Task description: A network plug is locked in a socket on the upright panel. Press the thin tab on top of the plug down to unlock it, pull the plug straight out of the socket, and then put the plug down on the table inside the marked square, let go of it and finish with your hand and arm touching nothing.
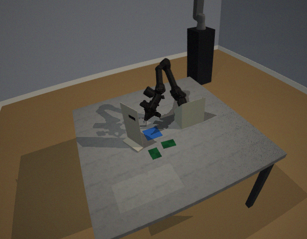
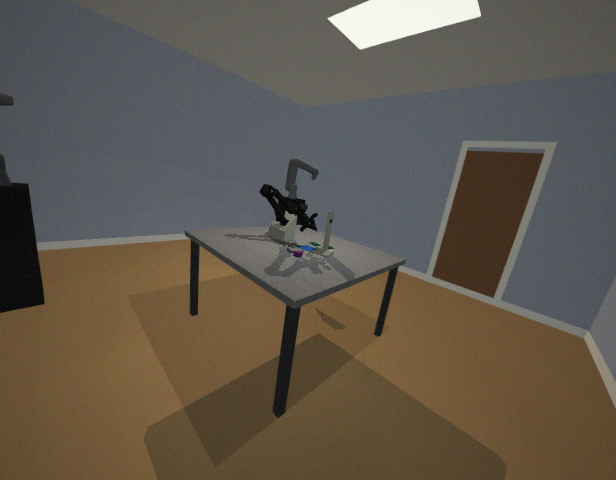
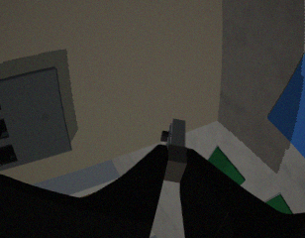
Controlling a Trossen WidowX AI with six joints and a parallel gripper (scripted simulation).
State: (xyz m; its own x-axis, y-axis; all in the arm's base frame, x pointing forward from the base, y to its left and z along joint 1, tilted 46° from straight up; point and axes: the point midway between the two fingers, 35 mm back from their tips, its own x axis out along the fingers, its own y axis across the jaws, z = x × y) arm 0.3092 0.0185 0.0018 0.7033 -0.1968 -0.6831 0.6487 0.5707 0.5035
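Right now my gripper tip is 5 cm past the blue marked square, 2 cm to the left of it and 16 cm above it. The rest, counted from my gripper tip: purple object: 5 cm ahead, 24 cm to the right, 14 cm below; upright panel: 11 cm ahead, 3 cm to the left, 1 cm below; grey network plug: 1 cm ahead.
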